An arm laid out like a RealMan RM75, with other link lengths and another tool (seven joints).
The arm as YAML. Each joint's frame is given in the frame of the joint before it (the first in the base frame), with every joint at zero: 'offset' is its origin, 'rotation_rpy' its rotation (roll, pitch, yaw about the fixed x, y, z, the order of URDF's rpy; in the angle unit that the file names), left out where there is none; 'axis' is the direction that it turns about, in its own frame. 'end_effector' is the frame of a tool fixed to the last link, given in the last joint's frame.
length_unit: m
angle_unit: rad
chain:
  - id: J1
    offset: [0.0, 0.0, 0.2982]
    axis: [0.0, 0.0, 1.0]
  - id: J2
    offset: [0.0, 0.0, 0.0]
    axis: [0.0, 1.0, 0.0]
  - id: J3
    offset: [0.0, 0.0, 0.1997]
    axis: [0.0, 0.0, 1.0]
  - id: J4
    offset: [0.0, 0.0, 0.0]
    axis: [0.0, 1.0, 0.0]
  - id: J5
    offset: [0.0, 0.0, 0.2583]
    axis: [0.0, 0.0, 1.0]
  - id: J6
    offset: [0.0, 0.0, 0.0]
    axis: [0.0, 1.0, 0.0]
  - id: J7
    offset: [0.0, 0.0, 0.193]
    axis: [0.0, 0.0, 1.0]
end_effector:
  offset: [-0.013, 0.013, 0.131]
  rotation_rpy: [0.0, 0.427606, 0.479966]
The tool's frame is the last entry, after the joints.
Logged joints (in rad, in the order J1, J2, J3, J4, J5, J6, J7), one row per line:
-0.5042 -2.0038 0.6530 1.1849 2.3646 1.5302 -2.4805
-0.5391 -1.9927 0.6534 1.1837 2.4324 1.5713 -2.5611
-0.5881 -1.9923 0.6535 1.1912 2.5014 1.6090 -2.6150
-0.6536 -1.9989 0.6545 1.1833 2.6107 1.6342 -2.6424
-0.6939 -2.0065 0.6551 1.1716 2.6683 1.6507 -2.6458
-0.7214 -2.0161 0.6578 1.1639 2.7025 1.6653 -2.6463
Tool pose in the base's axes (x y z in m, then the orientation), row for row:
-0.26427 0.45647 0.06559 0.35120 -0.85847 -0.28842 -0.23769
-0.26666 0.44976 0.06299 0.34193 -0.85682 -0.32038 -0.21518
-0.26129 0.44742 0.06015 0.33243 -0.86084 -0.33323 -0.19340
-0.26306 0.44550 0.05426 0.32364 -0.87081 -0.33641 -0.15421
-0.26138 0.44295 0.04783 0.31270 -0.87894 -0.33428 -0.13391
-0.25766 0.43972 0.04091 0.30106 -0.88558 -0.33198 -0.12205
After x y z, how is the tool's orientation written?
As a quaternion, w x y z.
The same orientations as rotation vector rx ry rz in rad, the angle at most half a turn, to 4 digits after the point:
-2.2224 -0.7467 -0.6153
-2.2281 -0.8331 -0.5596
-2.2489 -0.8705 -0.5052
-2.2847 -0.8826 -0.4046
-2.3185 -0.8818 -0.3532
-2.3495 -0.8808 -0.3238

